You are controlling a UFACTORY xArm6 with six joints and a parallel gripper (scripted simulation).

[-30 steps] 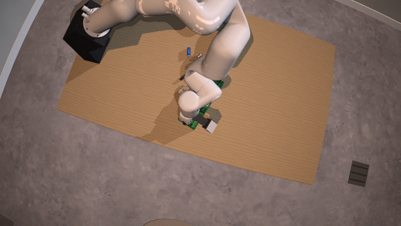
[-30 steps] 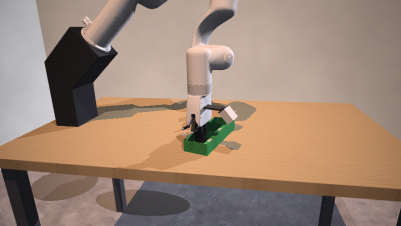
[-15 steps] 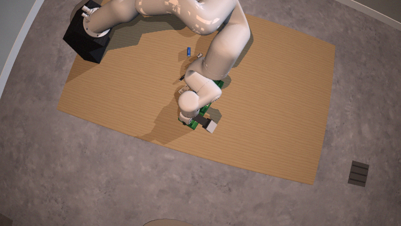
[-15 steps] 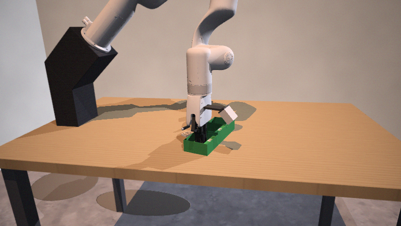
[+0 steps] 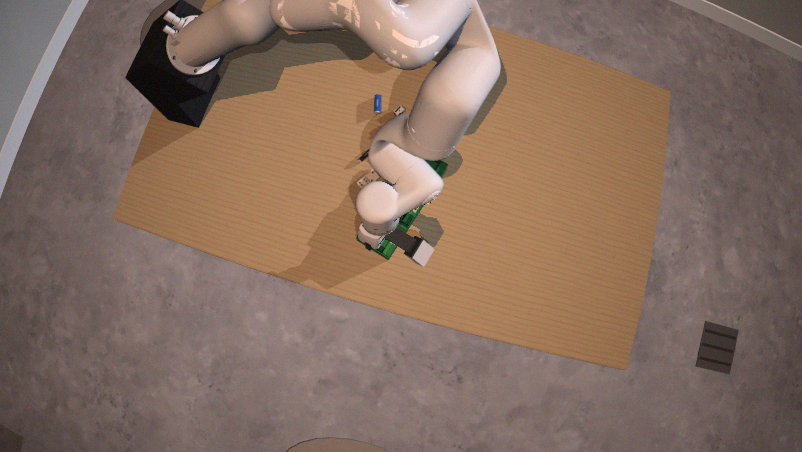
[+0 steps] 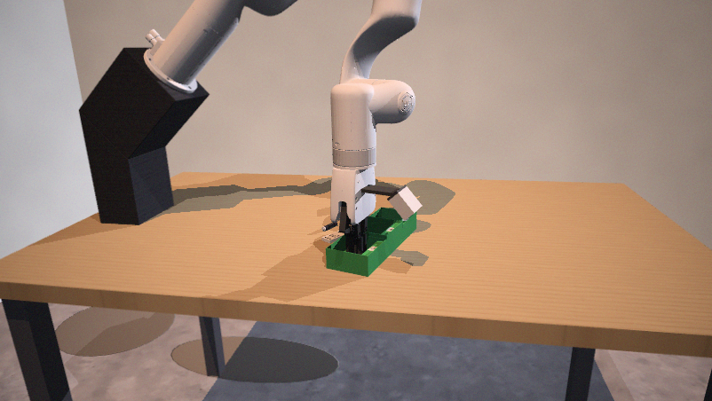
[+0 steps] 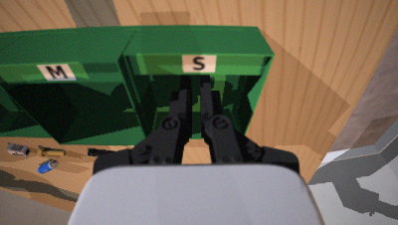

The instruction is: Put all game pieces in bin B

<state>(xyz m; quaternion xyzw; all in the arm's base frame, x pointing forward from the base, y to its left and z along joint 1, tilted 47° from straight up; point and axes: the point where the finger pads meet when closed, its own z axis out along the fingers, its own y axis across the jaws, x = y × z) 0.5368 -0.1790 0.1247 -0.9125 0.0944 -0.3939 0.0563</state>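
My hand is 2 cm short of the green three-compartment bin, 8 cm to the right of it and 1 cm above it. From my hand the other things lie so: black cylinder: 10 cm behind, 16 cm to the left, 3 cm below; then white domino: 7 cm behind, 11 cm to the left, 3 cm below; then brass bolt: 8 cm behind, 25 cm to the left, 3 cm below.
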